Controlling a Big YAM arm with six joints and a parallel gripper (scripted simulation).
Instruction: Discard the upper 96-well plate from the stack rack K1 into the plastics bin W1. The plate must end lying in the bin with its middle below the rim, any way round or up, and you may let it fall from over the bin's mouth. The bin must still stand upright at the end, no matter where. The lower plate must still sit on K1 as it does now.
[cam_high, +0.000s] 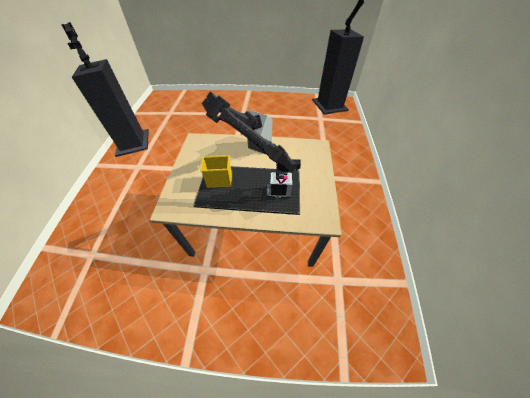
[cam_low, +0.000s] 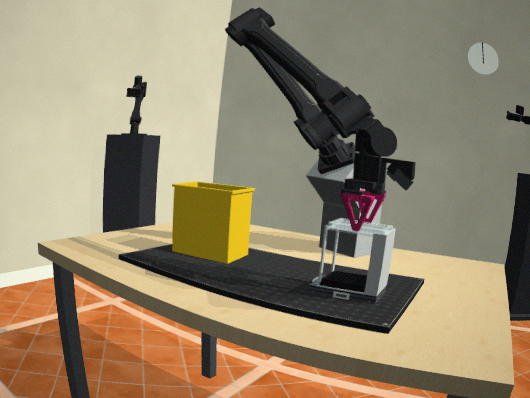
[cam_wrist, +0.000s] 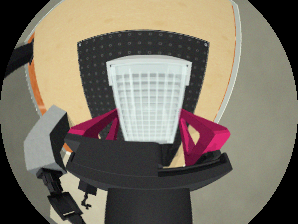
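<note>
Now: hand 7 cm above the grey back wall, 6 cm to the right of it and 2 cm short of it. Also, from my hand: dark plate: 13 cm below; then yellow plastics bin W1: 37 cm to the right, 22 cm behind, 6 cm below; then white 96-well plate: 1 cm below.
</note>
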